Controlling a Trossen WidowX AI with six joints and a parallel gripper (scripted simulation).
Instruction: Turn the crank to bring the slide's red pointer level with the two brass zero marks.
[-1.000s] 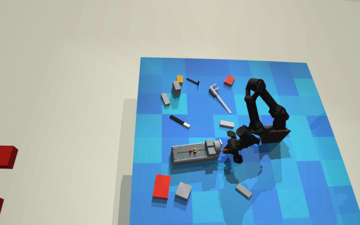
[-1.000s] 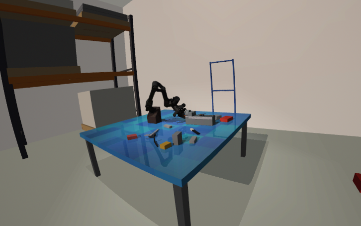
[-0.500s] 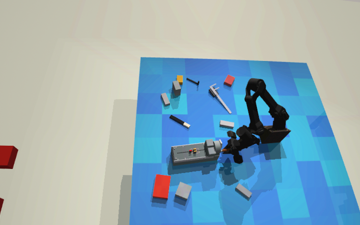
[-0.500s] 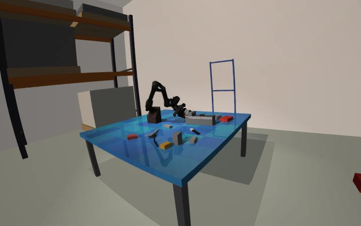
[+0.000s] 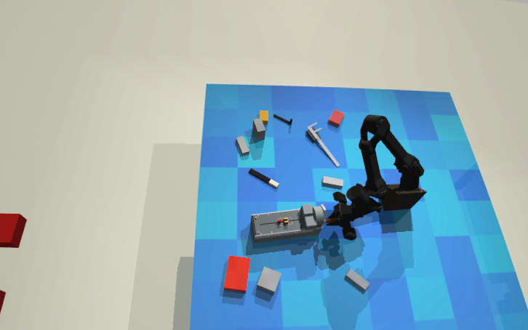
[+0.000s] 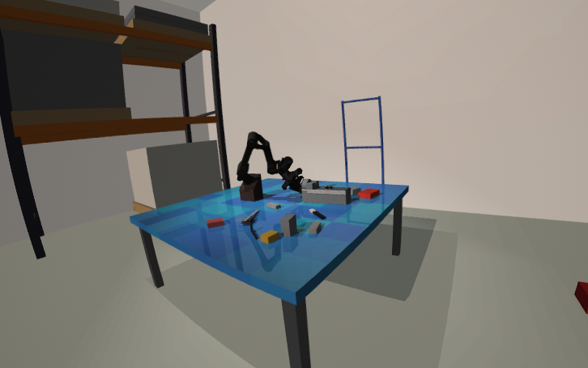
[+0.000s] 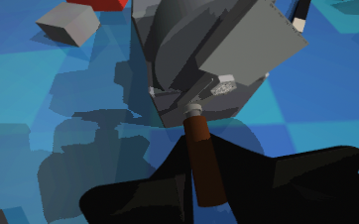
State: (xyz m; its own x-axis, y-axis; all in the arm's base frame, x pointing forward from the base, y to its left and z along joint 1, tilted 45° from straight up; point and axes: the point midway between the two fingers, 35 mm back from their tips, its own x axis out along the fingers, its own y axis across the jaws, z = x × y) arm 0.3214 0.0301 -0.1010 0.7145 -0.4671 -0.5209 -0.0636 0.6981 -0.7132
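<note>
The brown crank handle is 2 cm behind my gripper tip and 2 cm above it. The rest, counted from my gripper tip: red block: 15 cm behind, 54 cm to the right, 3 cm below; then red pointer: 19 cm ahead, 4 cm above; then black key: 9 cm ahead, 54 cm to the right, 3 cm below.
</note>
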